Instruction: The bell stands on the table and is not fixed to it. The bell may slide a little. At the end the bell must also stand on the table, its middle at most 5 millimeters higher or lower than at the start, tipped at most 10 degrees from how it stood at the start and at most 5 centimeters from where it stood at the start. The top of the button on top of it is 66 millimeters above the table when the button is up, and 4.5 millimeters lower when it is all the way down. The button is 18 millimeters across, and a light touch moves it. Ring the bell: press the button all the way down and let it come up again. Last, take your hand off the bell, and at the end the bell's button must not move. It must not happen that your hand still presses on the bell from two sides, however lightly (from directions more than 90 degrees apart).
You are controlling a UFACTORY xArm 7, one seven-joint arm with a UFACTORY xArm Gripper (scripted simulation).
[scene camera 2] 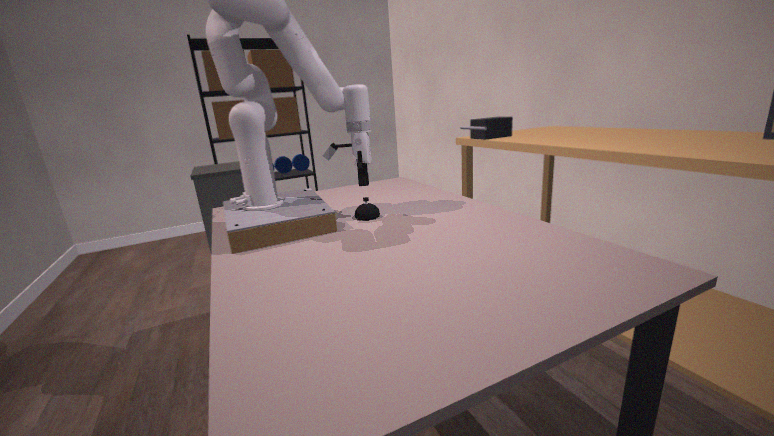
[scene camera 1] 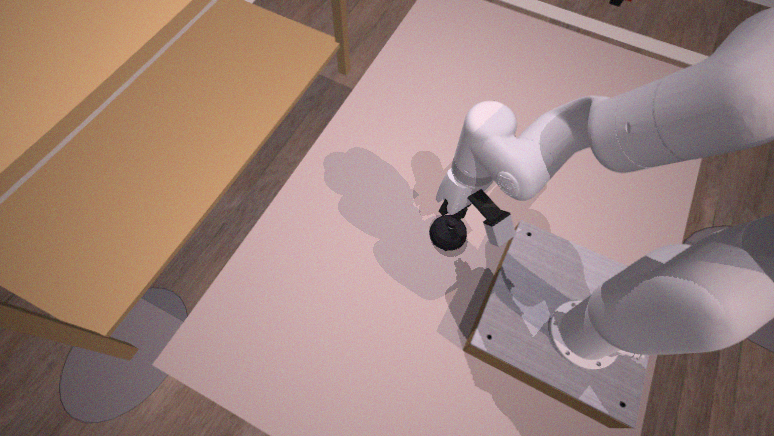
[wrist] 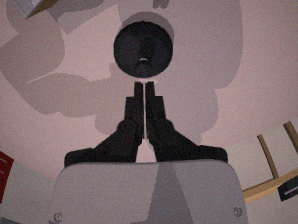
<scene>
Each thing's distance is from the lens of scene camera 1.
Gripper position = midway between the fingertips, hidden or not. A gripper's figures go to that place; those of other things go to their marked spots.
my gripper [scene camera 1: 456, 214]: 0.89 m
black bell [scene camera 1: 446, 238]: 0.94 m
</scene>
